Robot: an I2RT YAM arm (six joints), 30 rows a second.
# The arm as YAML. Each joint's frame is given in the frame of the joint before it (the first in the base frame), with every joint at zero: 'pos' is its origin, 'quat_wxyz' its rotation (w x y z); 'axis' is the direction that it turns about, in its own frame. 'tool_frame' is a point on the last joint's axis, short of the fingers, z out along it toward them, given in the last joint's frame.
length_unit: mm
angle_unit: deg
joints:
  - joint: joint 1
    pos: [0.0, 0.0, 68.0]
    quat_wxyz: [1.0, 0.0, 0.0, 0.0]
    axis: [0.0, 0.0, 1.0]
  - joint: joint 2
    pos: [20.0, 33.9, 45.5]
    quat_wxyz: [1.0, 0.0, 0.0, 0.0]
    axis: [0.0, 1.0, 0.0]
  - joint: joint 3
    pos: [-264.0, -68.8, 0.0]
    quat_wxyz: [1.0, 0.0, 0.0, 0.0]
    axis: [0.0, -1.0, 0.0]
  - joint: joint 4
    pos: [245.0, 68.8, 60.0]
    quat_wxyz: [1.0, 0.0, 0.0, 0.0]
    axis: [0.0, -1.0, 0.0]
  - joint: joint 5
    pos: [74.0, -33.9, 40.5]
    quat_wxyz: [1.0, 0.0, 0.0, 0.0]
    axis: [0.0, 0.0, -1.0]
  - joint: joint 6
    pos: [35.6, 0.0, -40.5]
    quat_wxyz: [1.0, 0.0, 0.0, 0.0]
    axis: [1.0, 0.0, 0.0]
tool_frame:
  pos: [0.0, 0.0, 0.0]
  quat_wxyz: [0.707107, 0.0, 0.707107, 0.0]
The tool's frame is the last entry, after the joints.
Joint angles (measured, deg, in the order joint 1, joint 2, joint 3, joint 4, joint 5, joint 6), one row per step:
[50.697, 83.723, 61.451, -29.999, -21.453, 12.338]
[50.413, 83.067, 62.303, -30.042, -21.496, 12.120]
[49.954, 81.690, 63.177, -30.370, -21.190, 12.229]
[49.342, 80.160, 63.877, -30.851, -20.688, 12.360]
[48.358, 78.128, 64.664, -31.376, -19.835, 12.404]
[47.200, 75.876, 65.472, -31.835, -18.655, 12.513]
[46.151, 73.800, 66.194, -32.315, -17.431, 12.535]
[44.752, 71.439, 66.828, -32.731, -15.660, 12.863]
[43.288, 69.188, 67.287, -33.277, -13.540, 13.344]
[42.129, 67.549, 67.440, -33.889, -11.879, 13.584]
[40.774, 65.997, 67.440, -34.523, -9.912, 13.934]
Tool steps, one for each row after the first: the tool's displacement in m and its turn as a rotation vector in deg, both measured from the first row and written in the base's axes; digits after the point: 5 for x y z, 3 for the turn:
[0.00121, -0.00087, 0.00794, 1.134, -1.053, -0.098]
[0.00170, -0.00438, 0.01922, 2.467, -2.394, -0.831]
[0.00199, -0.00947, 0.03002, 3.564, -3.733, -1.865]
[0.00257, -0.01731, 0.04351, 4.874, -5.701, -3.454]
[0.00289, -0.02673, 0.05802, 6.243, -8.018, -5.510]
[0.00239, -0.03589, 0.07093, 7.349, -10.230, -7.456]
[0.00189, -0.04748, 0.08435, 8.407, -12.703, -10.383]
[0.00103, -0.05956, 0.09569, 9.006, -14.967, -13.757]
[0.00000, -0.06898, 0.10231, 9.041, -16.492, -16.326]
[-0.00049, -0.07893, 0.10744, 8.727, -17.925, -19.393]

